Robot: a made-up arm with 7 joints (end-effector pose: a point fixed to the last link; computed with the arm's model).
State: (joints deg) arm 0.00 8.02 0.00 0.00 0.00 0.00 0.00
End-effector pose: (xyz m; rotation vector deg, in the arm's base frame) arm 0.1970 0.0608 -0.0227 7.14 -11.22 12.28
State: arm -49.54 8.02 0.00 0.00 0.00 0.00 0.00
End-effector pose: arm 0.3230 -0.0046 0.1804 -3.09 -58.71 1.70
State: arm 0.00 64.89 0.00 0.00 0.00 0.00 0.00
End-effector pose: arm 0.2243 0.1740 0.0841 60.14 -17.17 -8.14
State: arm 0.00 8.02 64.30 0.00 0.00 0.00 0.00
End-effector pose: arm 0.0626 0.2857 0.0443 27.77 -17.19 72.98
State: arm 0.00 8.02 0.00 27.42 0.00 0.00 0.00
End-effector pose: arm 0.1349 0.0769 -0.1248 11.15 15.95 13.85
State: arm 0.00 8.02 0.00 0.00 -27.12 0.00 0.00
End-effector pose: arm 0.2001 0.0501 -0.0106 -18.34 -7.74 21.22
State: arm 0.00 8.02 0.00 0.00 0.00 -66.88 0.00
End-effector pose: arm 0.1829 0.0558 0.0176 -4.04 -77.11 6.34
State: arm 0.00 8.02 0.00 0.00 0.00 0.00 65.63
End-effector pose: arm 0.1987 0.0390 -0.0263 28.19 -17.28 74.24
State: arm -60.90 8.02 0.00 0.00 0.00 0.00 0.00
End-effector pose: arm 0.3232 -0.0202 0.2367 -5.60 -69.51 -0.98
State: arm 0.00 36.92 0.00 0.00 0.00 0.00 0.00
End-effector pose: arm 0.2073 0.1324 0.0177 34.15 -14.47 2.19
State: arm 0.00 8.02 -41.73 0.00 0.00 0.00 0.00
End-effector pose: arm 0.1307 -0.1074 -0.0303 -6.50 -6.24 -26.90
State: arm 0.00 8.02 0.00 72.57 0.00 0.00 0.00
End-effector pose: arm -0.0452 0.0933 -0.1987 17.02 60.84 15.32
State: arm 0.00 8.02 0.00 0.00 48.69 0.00 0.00
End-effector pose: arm 0.1956 0.0892 -0.0282 52.56 -16.42 -5.06
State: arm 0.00 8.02 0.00 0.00 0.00 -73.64 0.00
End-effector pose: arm 0.1791 0.0556 0.0202 -5.28 -83.73 5.56
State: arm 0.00 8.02 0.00 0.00 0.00 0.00 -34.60
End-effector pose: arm 0.2054 0.0696 -0.0236 -4.16 -7.15 -20.21
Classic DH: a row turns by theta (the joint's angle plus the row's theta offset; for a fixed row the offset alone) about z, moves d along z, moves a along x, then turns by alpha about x. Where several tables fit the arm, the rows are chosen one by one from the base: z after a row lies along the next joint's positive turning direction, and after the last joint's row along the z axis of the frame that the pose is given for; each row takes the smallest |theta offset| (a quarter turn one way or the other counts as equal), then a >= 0, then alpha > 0; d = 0 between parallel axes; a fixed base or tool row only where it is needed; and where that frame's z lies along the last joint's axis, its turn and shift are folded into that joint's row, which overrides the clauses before.
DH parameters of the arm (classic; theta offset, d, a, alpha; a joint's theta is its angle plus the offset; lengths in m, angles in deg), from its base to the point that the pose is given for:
base (fixed): -4.07 0.2125 0.029 -74.51
joint 1: -75.12 0.0097 -0.0305 -90
joint 2: 74 -0.033 -0.0192 90
joint 3: -90 -0.1506 0 90
joint 4: 90 0.0275 0.0116 -90
joint 5: 0 0.215 -0.0253 90
joint 6: 90 -0.0333 0.0574 90
joint 7: -87.7 -0.0396 -0.0098 24.51
tool (fixed): 102.85 0.0434 0 0

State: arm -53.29 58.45 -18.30 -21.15 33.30 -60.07 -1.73
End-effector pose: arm 0.2312 -0.0071 0.2407 59.80 -124.53 -74.53
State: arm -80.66 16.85 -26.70 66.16 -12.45 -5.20 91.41
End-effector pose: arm 0.4337 -0.0346 0.0806 29.99 -48.95 84.73
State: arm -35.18 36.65 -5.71 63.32 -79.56 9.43 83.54
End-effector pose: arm 0.2941 0.1811 -0.0446 17.93 46.62 118.33
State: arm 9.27 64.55 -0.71 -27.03 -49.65 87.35 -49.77
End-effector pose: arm 0.1524 0.0825 0.0707 -13.72 78.98 -28.51
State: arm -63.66 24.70 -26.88 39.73 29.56 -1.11 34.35
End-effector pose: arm 0.3922 0.0185 0.0736 58.87 -62.38 11.66
